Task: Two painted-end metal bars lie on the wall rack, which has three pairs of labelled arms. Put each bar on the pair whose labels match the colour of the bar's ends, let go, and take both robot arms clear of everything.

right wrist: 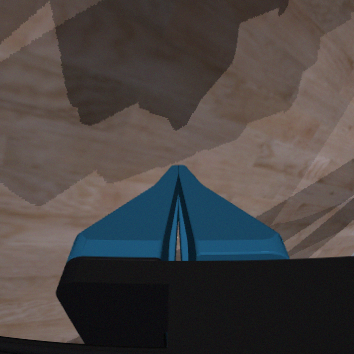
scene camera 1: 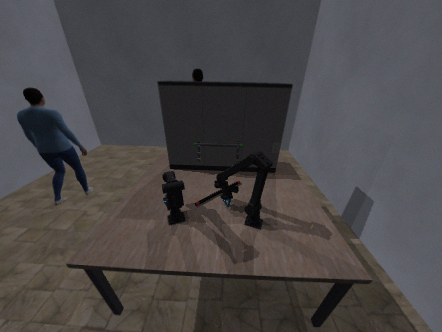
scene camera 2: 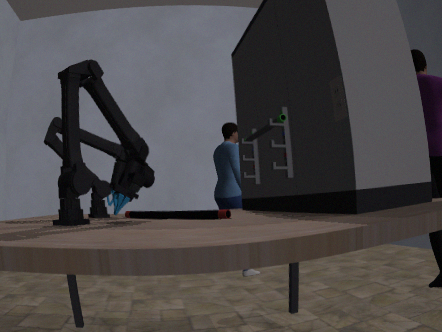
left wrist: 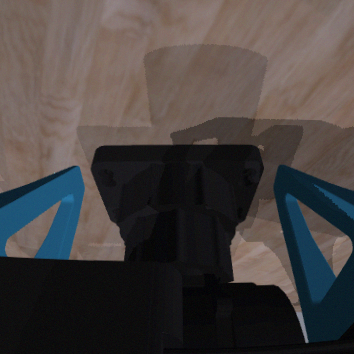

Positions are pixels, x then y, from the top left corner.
Labels:
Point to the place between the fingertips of my left gripper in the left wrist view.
178, 175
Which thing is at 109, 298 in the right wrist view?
My right gripper.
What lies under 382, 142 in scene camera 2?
A wall panel.

